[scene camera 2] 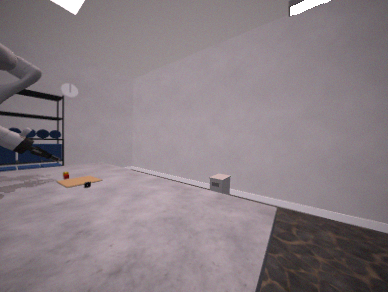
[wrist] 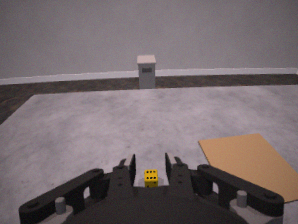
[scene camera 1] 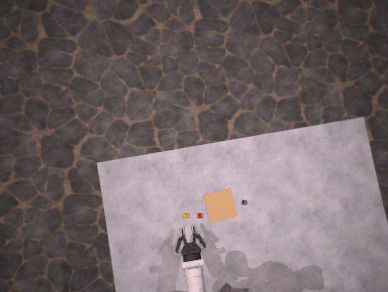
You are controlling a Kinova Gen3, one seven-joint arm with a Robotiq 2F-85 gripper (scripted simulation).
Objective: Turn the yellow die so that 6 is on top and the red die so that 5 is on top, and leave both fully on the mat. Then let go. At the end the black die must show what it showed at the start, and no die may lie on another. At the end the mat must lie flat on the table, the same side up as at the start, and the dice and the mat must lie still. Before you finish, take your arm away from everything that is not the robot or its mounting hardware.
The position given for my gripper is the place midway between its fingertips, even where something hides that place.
Observation:
In view: my gripper [wrist: 150, 162] and a tan mat [scene camera 1: 220, 205].

